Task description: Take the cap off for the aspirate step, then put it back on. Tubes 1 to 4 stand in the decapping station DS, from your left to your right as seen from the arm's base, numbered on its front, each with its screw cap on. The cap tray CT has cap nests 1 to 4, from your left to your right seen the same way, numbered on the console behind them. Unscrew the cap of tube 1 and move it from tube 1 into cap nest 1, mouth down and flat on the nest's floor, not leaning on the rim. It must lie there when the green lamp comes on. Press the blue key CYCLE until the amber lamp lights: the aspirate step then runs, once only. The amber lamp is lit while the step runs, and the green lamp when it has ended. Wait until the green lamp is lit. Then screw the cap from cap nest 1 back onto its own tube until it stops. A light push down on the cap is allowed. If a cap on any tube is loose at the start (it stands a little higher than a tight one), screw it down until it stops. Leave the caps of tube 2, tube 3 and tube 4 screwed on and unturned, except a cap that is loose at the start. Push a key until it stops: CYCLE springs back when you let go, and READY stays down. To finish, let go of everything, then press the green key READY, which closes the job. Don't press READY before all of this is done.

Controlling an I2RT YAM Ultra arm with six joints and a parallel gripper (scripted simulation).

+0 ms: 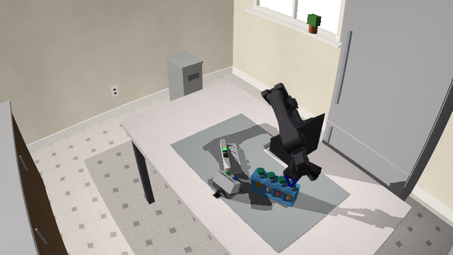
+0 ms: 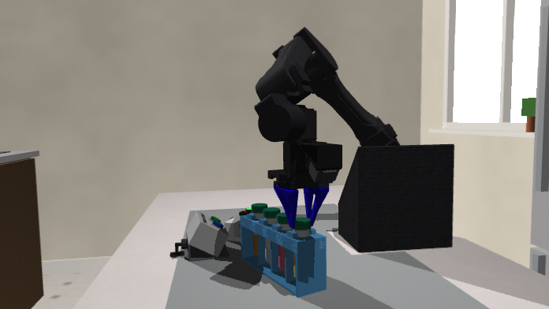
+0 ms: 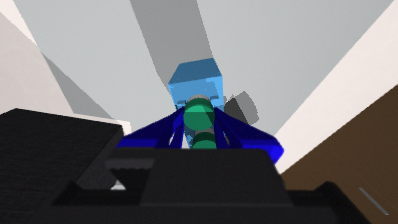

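Right now the green cap is right at my hand. The rest, counted from my hand: blue key (15 cm ahead, 21 cm to the right, 5 cm below); green key (16 cm ahead, 25 cm to the right, 5 cm below); grey key box (17 cm ahead, 23 cm to the right, 6 cm below).
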